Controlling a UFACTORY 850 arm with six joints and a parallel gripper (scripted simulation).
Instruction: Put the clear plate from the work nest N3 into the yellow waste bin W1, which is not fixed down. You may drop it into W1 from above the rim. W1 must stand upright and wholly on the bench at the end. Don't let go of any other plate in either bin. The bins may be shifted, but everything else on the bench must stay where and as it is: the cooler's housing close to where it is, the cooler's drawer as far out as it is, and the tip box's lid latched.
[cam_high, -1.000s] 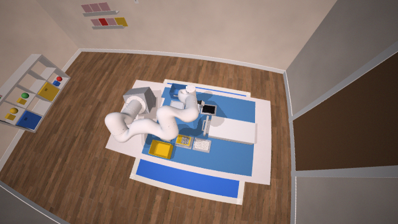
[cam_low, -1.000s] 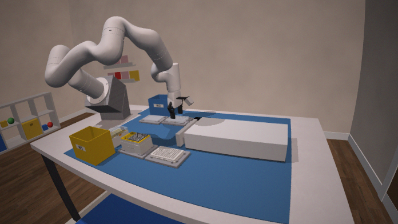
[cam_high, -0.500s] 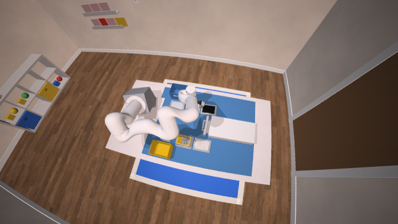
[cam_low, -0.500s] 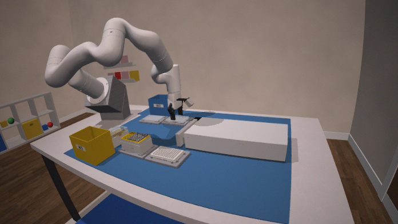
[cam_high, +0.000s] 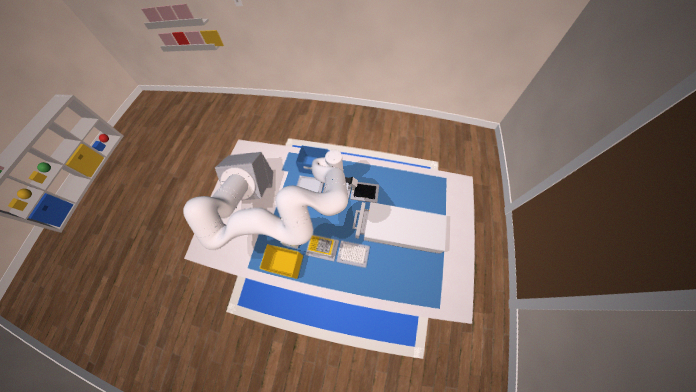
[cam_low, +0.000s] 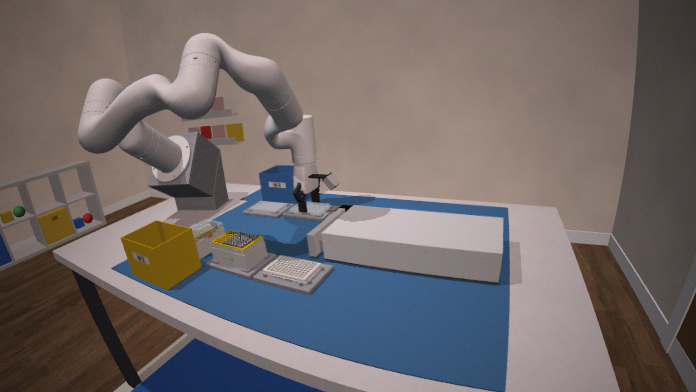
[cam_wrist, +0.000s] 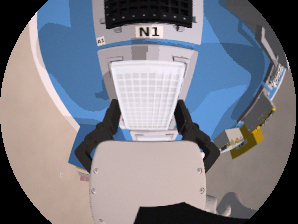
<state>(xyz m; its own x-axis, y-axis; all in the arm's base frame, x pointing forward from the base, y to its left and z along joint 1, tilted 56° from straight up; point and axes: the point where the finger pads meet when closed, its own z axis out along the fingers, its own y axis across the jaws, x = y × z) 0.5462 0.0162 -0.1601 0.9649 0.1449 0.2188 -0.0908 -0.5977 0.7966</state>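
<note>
My hand is 10 mm above the white plate. The rest, counted from my hand: black plate: 170 mm ahead, 10 mm to the right, 10 mm below; then yellow-topped tip box: 50 mm behind, 380 mm to the right, 20 mm above; then blue bin: 170 mm behind, 150 mm to the left, 10 mm above.
</note>
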